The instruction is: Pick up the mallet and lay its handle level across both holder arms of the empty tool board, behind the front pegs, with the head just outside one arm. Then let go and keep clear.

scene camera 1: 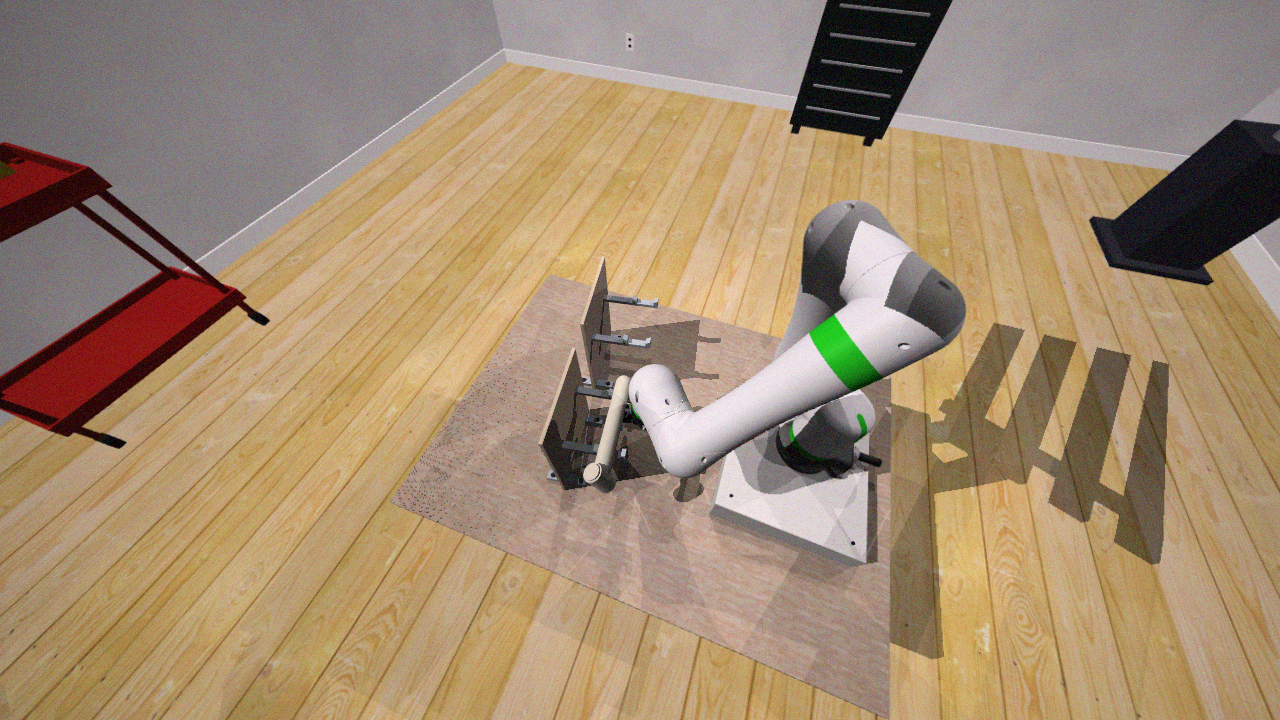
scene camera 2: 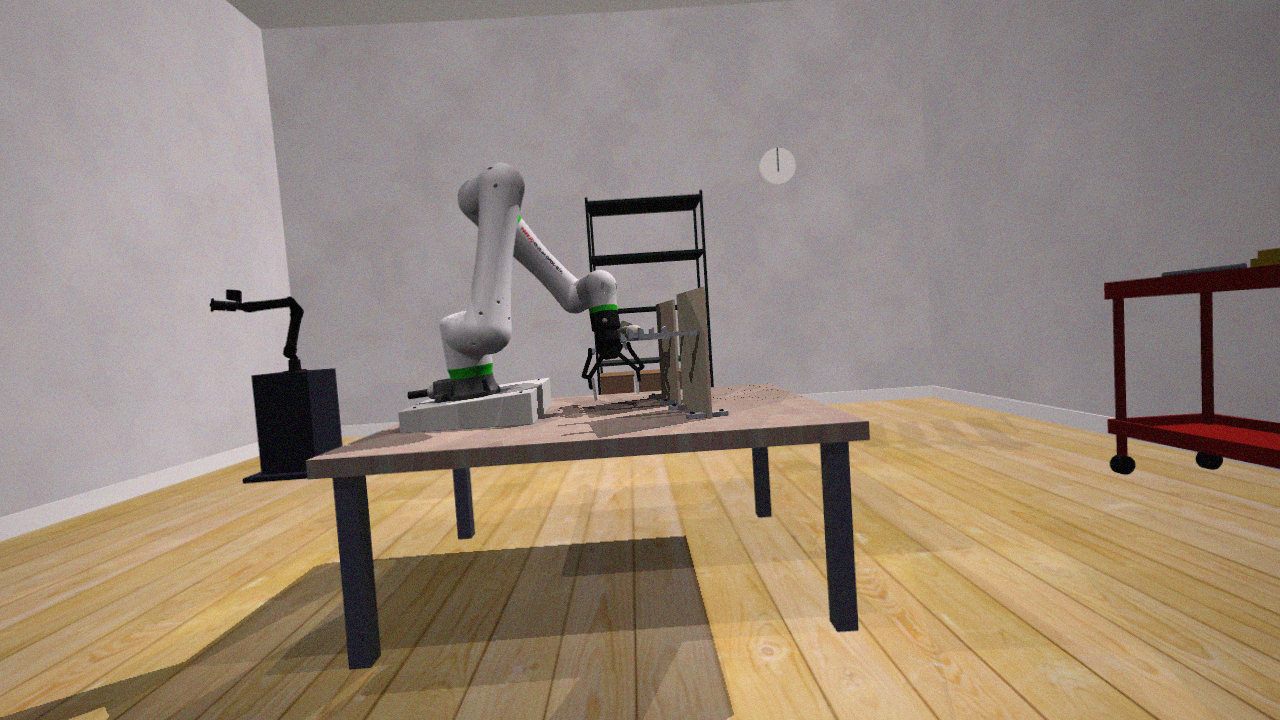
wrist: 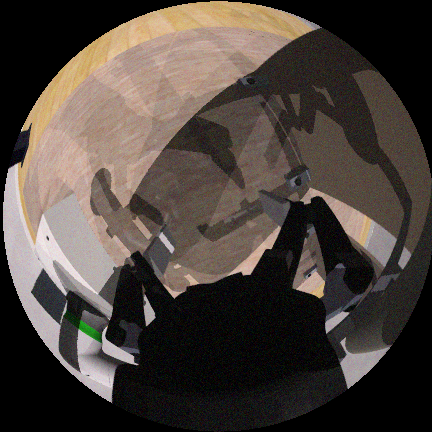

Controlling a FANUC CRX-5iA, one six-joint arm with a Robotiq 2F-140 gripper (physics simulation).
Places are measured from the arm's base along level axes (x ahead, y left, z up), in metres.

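Pixels of known places: gripper, fingertip midpoint: (scene camera 1: 645, 433) (scene camera 2: 617, 396) (wrist: 214, 218); arm's base at its link origin: (scene camera 1: 803, 447) (scene camera 2: 475, 395) (wrist: 87, 307).
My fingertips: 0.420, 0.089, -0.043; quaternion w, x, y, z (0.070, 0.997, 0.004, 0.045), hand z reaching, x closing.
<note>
Ahead of a thing's pixels: the offset from my fingertips to its middle, as dx, dy, dz. "pt": to the spot under its first point.
The mallet (scene camera 1: 613, 429) (scene camera 2: 630, 331) lies with its pale handle across the holder arms of one tool board @[+0.122, +0.084, +0.129] (scene camera 1: 563, 413) (scene camera 2: 665, 315); its head @[pt +0.035, +0.218, +0.243] (scene camera 1: 597, 473) is outside that board's outer arm in scene camera 1. I cannot clearly make out the mallet in the wrist view. The other tool board @[+0.169, -0.224, +0.135] (scene camera 1: 593, 315) (scene camera 2: 701, 380) stands beside it with bare holder arms (scene camera 1: 623, 341). My gripper (scene camera 2: 614, 374) (wrist: 214, 218) is open, pointing down, with nothing between its fingers. It is close beside the mallet, on the robot's side; in scene camera 1 the arm and mallet hide most of it.
The robot base plate (scene camera 1: 796, 523) (scene camera 2: 469, 417) stands on the table (scene camera 1: 644, 582) (scene camera 2: 581, 449). Both boards have feet on the tabletop. A red cart (scene camera 1: 116, 340) (scene camera 2: 1199, 284) stands past the board side; a dark pedestal (scene camera 1: 1190, 205) (scene camera 2: 295, 420) stands near the base side.
</note>
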